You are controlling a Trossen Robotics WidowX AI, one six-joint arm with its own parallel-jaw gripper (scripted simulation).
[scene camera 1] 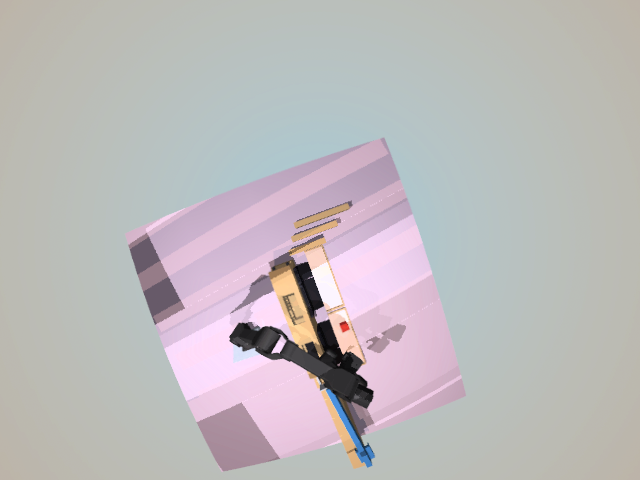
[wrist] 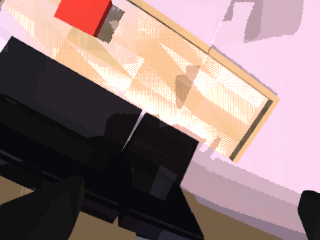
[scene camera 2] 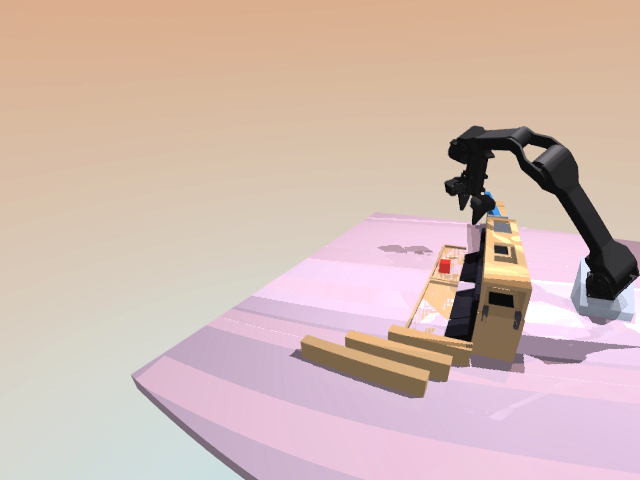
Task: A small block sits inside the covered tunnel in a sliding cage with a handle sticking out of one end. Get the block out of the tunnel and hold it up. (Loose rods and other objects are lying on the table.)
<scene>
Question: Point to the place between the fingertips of my gripper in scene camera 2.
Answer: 467,217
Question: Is my gripper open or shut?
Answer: Open.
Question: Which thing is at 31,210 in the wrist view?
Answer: My gripper.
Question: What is my gripper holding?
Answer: Nothing.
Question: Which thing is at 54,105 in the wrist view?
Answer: A tan covered tunnel.
</scene>
